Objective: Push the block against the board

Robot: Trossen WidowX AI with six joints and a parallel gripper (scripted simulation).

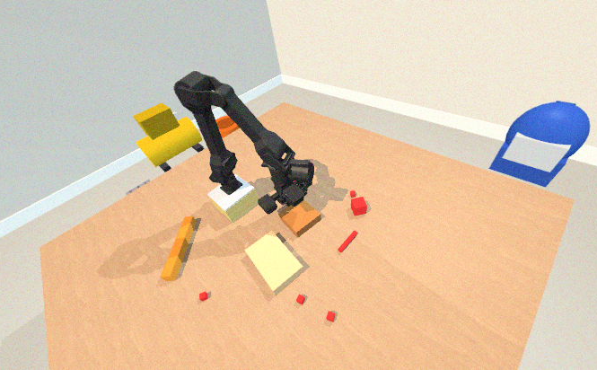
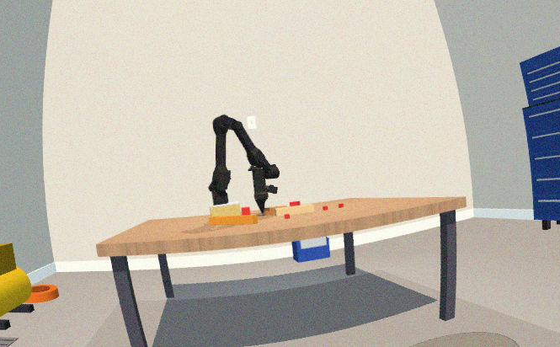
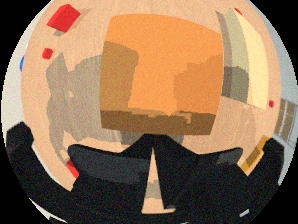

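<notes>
Right now the orange square block is 60 mm ahead of my gripper tip, 10 mm to the right of it and 10 mm above it. Round my gripper tip: long orange bar 350 mm to the right, 180 mm behind, 10 mm above; then red strip 230 mm ahead, 20 mm to the left; then pale yellow board 170 mm to the right, 110 mm ahead, 10 mm above.
</notes>
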